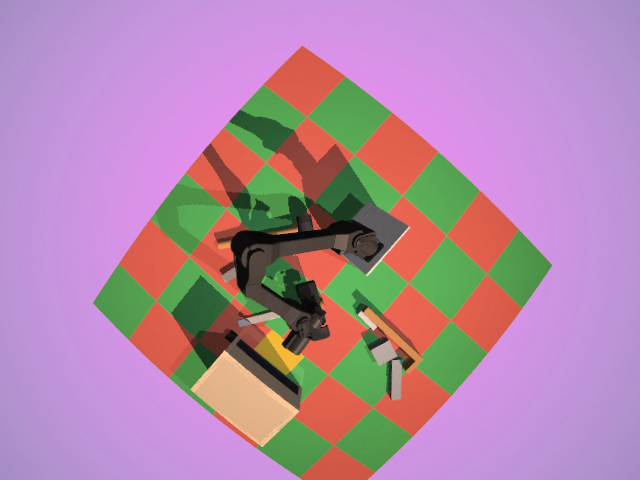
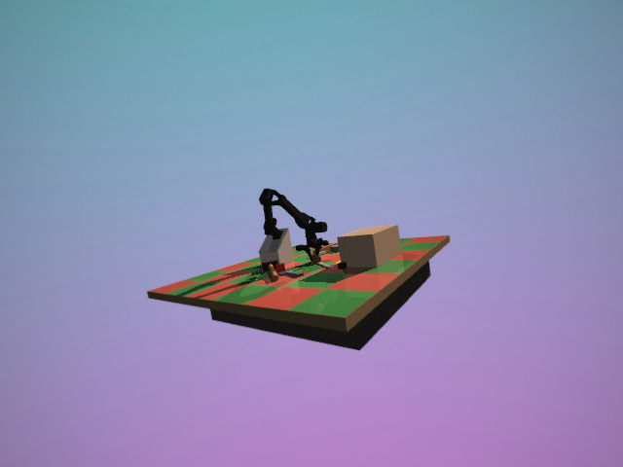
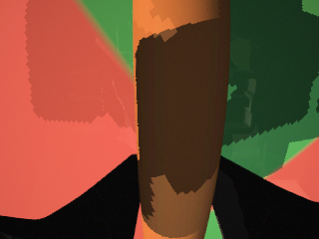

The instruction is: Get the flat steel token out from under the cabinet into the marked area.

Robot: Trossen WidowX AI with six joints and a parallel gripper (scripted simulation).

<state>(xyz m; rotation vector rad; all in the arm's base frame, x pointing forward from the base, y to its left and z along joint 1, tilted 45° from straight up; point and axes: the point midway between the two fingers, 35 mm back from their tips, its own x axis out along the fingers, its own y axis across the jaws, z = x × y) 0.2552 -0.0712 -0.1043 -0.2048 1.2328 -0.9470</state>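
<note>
The pale bar lies 17 cm to the left of my gripper tip and 9 cm behind it. Also, from my gripper tip: grey block (29 cm to the left, 5 cm behind, 1 cm above); then grey t-shaped tool (26 cm to the right, 6 cm ahead); then red cube (22 cm to the right, 5 cm behind, 1 cm above).
</note>
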